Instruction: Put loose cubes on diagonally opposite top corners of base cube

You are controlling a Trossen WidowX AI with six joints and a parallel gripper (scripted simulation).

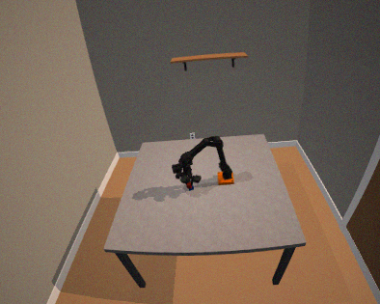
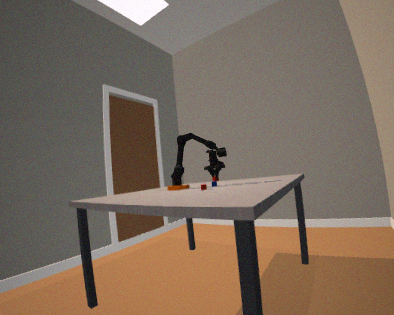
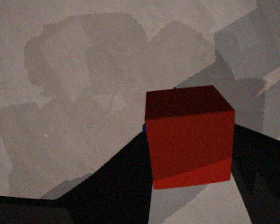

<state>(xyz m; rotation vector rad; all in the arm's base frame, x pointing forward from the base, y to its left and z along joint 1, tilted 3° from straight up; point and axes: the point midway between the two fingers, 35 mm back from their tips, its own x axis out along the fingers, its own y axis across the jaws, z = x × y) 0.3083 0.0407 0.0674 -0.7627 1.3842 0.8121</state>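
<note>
The blue cube is 10 mm behind my gripper tip, 20 mm to the right of it and 40 mm below it.
</note>
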